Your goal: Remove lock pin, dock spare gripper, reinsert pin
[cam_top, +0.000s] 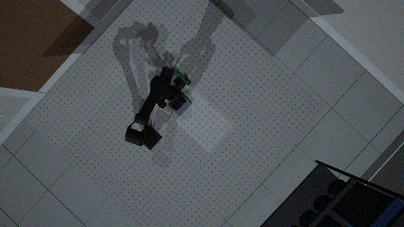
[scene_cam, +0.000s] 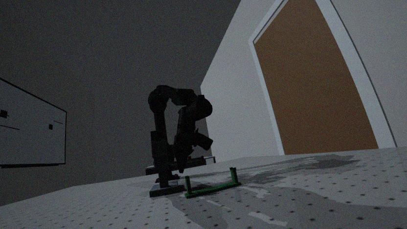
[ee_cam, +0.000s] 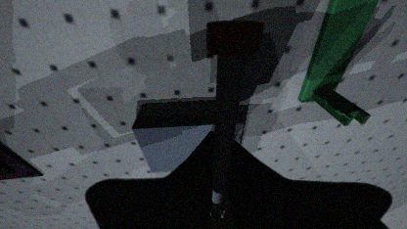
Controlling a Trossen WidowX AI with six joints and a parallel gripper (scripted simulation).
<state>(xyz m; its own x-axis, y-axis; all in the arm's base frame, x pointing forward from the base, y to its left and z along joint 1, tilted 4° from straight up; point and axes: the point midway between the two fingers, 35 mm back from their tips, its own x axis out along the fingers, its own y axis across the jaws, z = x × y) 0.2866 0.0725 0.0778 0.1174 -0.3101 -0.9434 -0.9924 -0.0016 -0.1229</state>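
The grey mount lies 20 mm behind my gripper tip and 50 mm to the right of it. From my gripper tip the other things lie so: spare gripper (10 mm behind, 50 mm to the right, 80 mm above); green rack (100 mm ahead, 70 mm to the left, 20 mm below).
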